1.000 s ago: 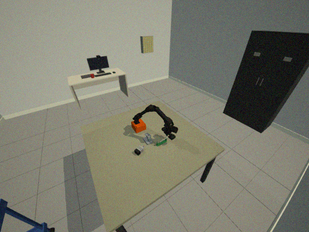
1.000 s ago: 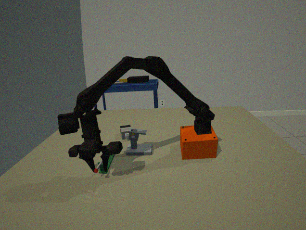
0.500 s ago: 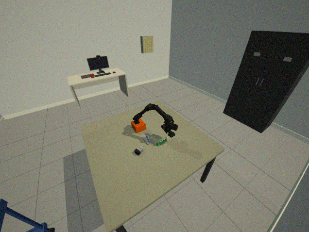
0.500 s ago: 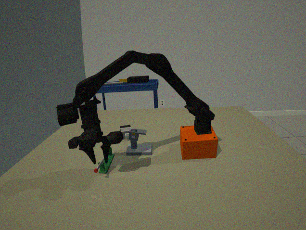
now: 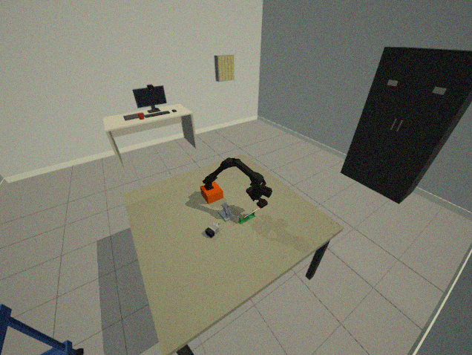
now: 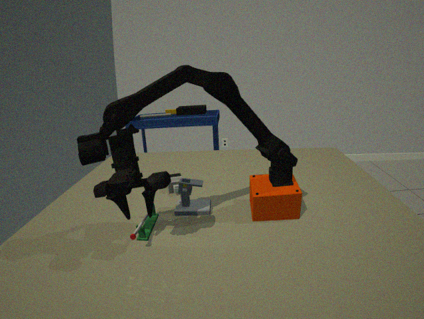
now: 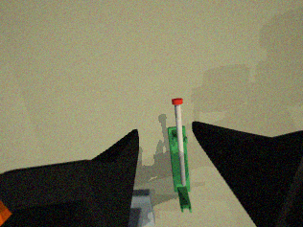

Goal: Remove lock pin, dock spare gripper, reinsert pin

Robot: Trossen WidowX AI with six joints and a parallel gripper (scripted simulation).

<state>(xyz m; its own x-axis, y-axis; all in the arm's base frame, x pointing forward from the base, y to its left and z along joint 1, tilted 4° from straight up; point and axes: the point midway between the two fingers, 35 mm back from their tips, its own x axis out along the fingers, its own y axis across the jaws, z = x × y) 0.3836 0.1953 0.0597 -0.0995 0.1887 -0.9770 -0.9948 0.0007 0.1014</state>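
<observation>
Right now my gripper tip is 20 mm short of the green cradle, 100 mm to the left of it and 70 mm above it. From my gripper tip the other things lie so: socket: 100 mm behind, 200 mm to the right, 40 mm below; spare gripper: 20 mm behind, 360 mm to the right, 70 mm below.
</observation>
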